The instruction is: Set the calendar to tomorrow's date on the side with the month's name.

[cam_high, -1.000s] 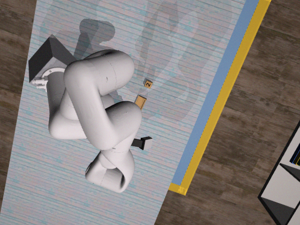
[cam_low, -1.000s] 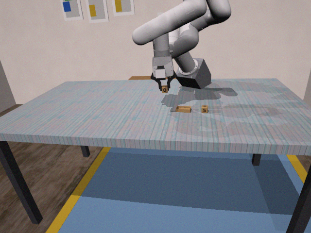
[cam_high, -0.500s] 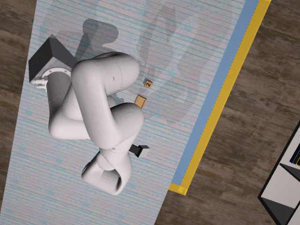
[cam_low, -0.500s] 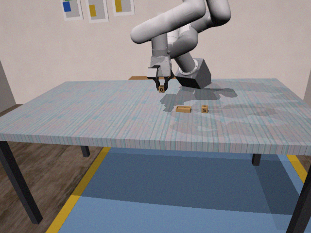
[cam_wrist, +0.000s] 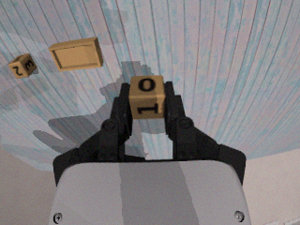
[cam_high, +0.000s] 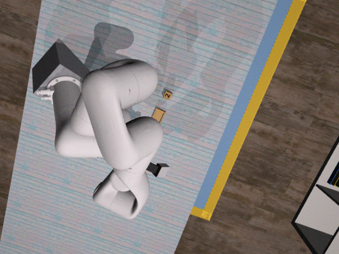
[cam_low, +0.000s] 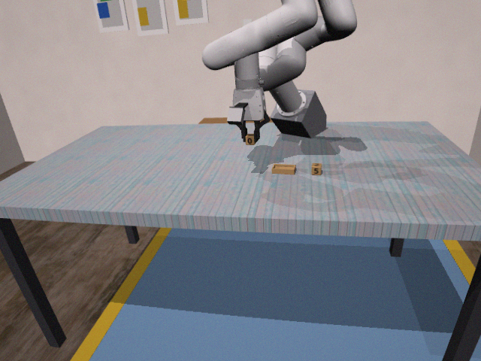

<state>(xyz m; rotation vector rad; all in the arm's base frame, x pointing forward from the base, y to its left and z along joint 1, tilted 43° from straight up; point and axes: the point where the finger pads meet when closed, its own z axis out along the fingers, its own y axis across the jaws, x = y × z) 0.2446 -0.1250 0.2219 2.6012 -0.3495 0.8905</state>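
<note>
My hand is 50 mm short of the wooden calendar tray, 100 mm to the right of it and 110 mm above it. Also, from my hand: wooden digit cube: 20 mm below.
</note>
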